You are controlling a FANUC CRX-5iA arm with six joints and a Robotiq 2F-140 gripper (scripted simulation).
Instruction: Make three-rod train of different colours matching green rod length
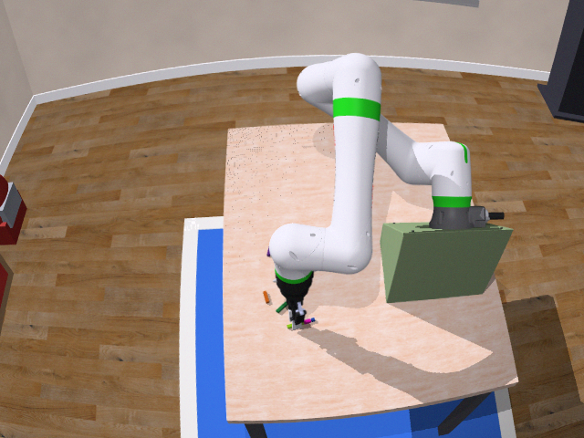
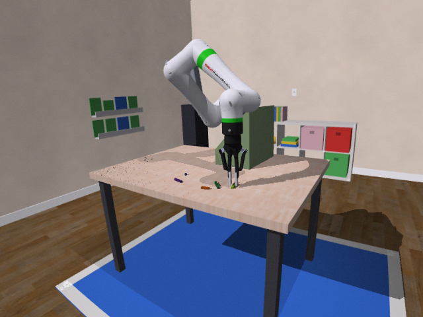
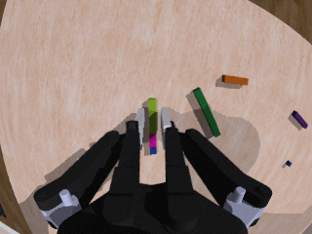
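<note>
The lime rod is 40 mm below my hand. Also, from my hand: magenta rod 30 mm behind, 10 mm to the right, 40 mm below; orange rod 90 mm ahead, 90 mm to the right, 40 mm below; green rod 30 mm ahead, 70 mm to the right, 40 mm below.
</note>
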